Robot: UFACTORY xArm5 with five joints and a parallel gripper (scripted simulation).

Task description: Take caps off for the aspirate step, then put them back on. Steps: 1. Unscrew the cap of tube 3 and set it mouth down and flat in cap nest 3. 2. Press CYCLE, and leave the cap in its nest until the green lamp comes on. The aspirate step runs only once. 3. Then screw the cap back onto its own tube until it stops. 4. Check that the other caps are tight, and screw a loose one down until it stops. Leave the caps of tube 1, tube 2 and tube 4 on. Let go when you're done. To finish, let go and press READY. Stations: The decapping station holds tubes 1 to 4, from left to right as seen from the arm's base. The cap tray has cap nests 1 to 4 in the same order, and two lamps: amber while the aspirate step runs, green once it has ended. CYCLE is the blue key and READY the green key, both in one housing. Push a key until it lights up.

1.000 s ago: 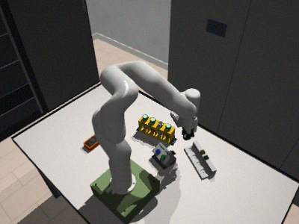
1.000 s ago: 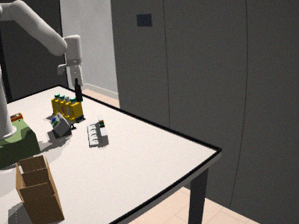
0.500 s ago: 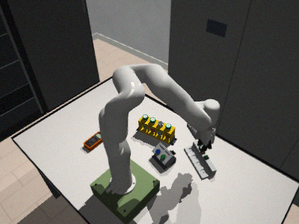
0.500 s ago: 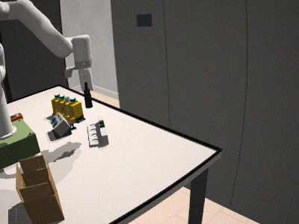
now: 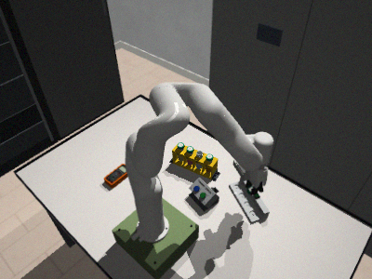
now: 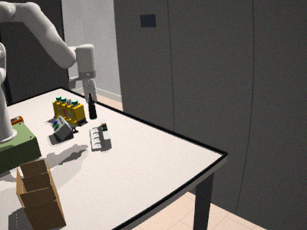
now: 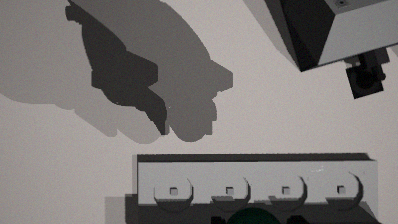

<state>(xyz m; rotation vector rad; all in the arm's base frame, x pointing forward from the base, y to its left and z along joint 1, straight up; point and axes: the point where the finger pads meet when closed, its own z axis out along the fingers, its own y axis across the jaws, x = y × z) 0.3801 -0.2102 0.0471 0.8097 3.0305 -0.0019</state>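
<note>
My gripper is now 11 cm past the blue cycle key, 21 cm to the right of it and 7 cm above it. Round my hand: key housing (9 cm behind, 19 cm to the left, 9 cm below); cardboard box (40 cm behind, 28 cm to the right, 7 cm below); green ready key (12 cm behind, 16 cm to the left, 7 cm below).
</note>
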